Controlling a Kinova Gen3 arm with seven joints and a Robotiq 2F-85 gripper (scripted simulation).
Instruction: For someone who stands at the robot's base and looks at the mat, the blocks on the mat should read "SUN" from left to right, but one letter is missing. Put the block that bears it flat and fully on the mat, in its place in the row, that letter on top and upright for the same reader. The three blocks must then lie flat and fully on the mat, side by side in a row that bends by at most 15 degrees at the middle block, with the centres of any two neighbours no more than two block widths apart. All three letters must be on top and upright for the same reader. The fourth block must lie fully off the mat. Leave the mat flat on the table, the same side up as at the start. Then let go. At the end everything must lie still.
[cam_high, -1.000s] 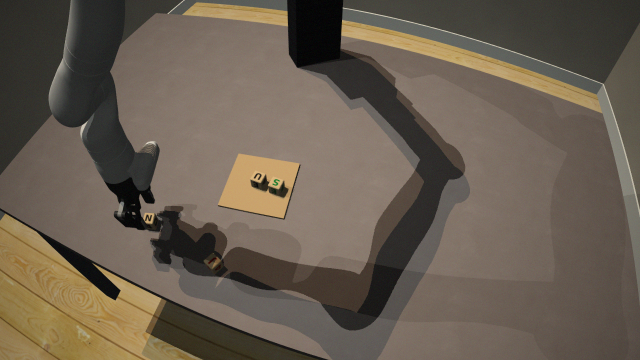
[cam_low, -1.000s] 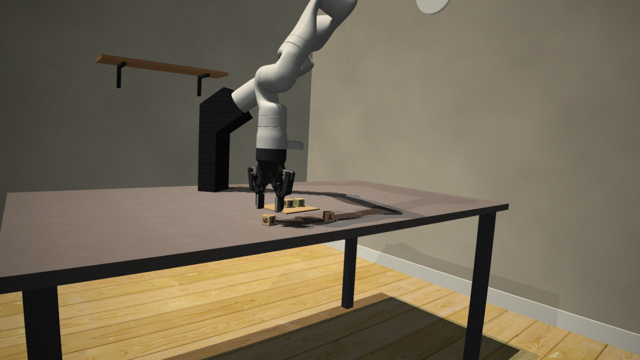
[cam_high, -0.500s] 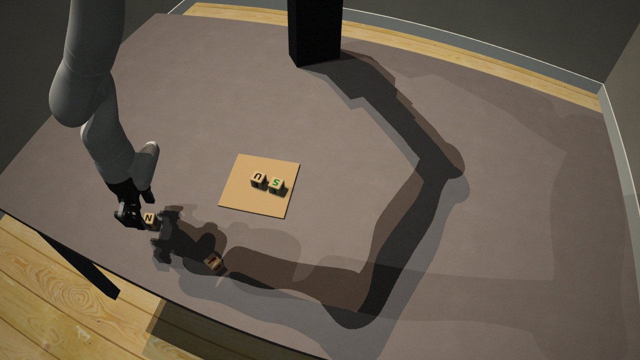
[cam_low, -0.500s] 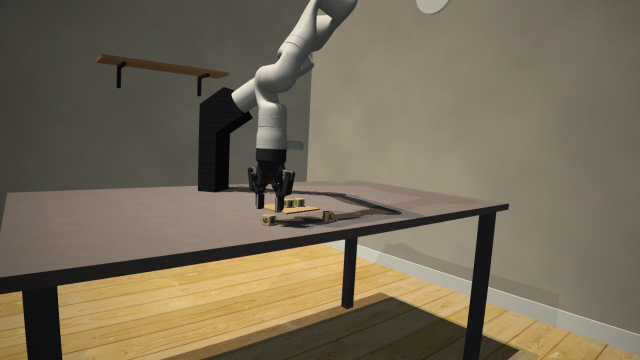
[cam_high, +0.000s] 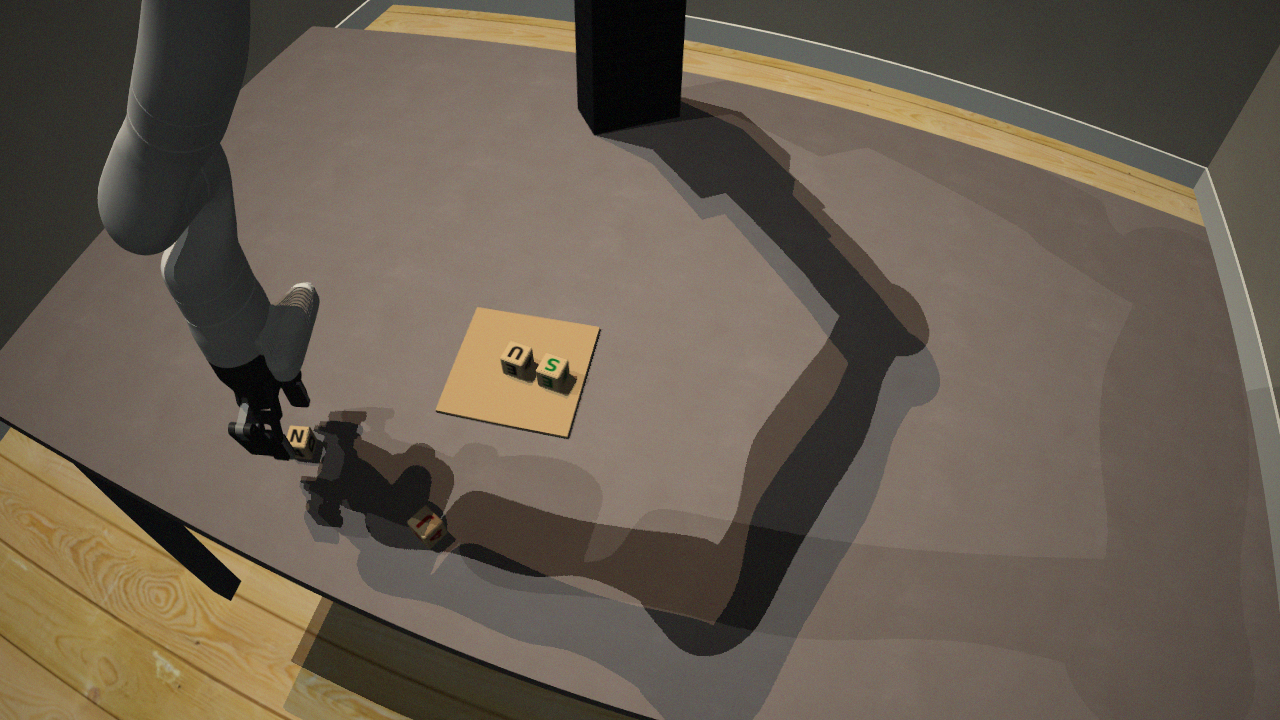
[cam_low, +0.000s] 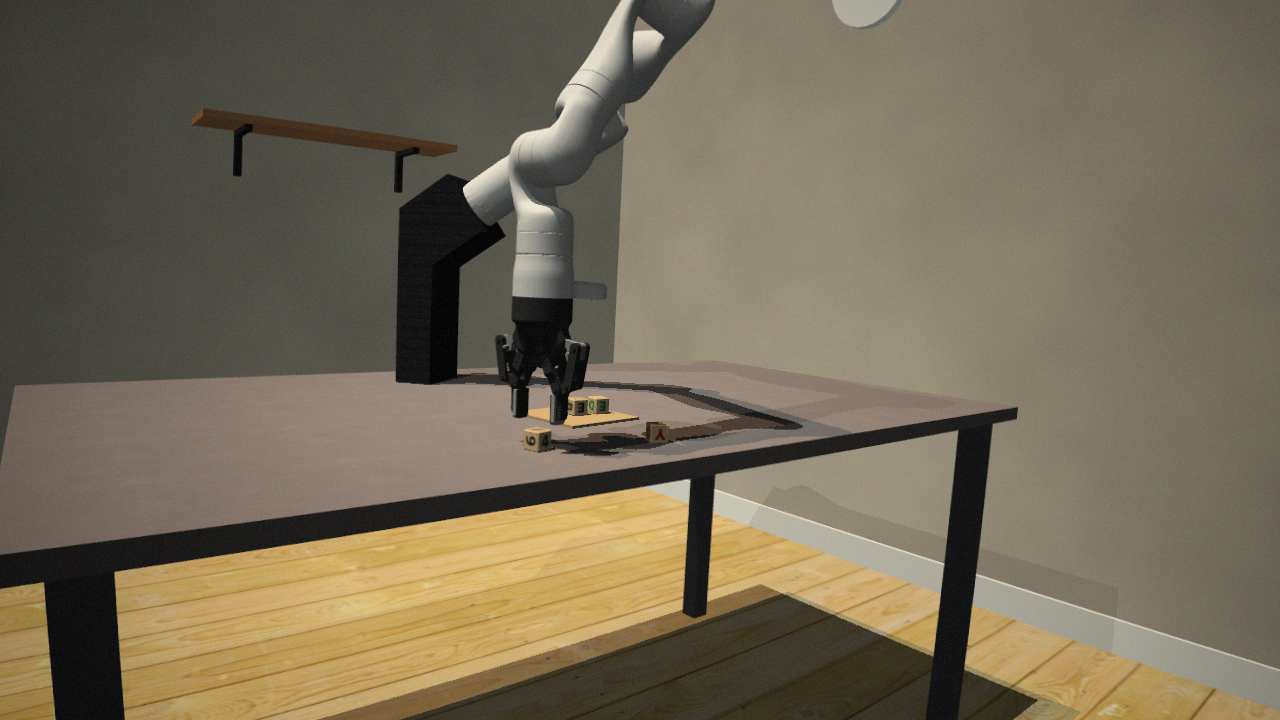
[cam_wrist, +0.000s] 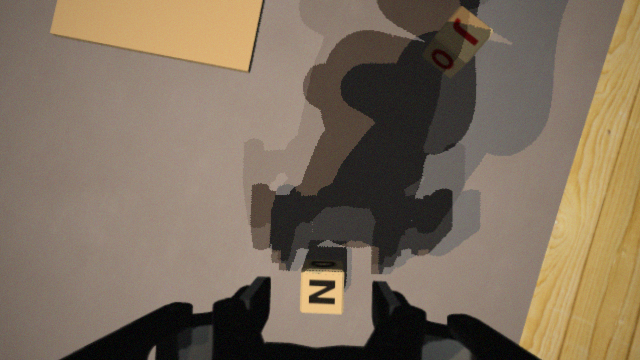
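Now: the N block 40 mm below my hand. Also, from my hand: U block: 220 mm behind, 110 mm to the left, 30 mm below; S block: 230 mm behind, 150 mm to the left, 30 mm below; mat: 220 mm behind, 110 mm to the left, 50 mm below.
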